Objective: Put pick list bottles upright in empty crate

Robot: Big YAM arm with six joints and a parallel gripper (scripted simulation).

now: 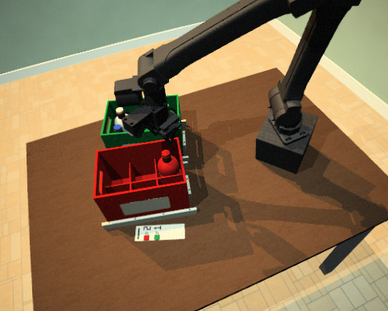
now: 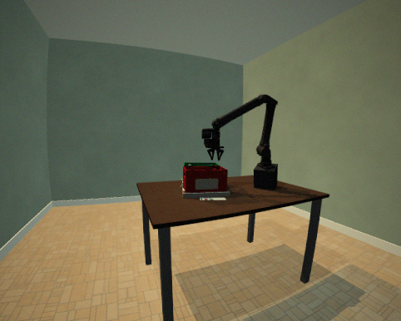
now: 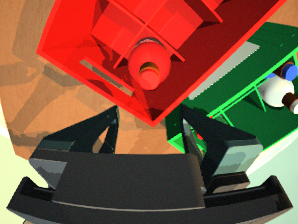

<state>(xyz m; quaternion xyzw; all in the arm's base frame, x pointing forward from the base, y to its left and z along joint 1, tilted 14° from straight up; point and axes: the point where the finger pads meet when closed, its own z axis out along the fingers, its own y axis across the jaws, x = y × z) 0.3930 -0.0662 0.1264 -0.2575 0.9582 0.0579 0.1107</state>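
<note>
My gripper is now 220 mm to the left of the green bottle, 140 mm above it and 50 mm past it. From my hand the other things lie so: red crate 150 mm below, 100 mm ahead, 30 mm to the left; red bottle 140 mm below; green crate 200 mm to the right, 150 mm below, 40 mm ahead.
</note>
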